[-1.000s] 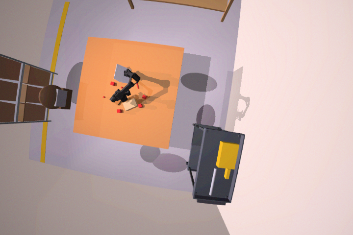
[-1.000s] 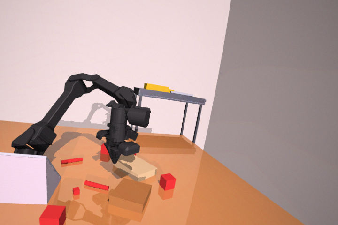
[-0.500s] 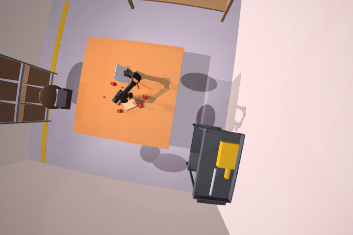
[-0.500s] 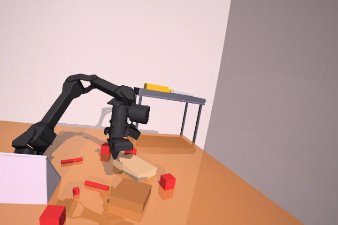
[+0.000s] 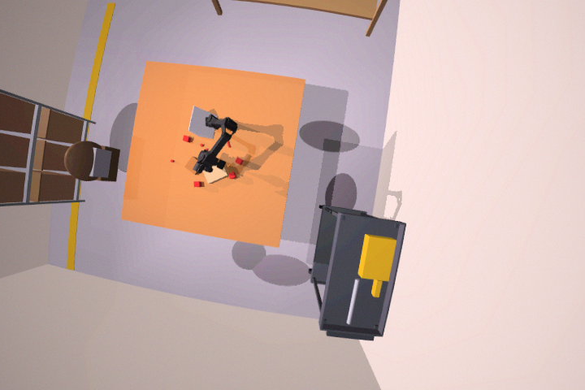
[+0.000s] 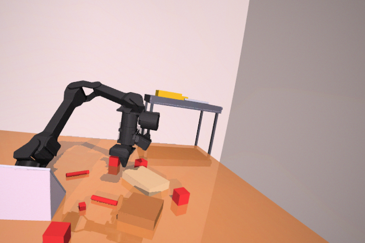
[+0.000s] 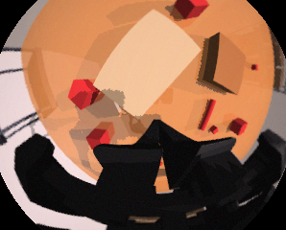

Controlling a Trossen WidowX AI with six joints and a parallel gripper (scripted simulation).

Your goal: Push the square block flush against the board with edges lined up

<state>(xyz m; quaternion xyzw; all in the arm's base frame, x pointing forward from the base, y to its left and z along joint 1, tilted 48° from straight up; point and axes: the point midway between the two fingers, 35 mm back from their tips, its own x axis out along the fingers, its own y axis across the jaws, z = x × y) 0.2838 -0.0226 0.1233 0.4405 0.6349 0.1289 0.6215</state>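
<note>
Now: the pale board 8 cm ahead of my gripper tip, 2 cm to the right of it and 4 cm below it. Also, from my gripper tip: brown square block 3 cm ahead, 19 cm to the right, 4 cm below.
</note>
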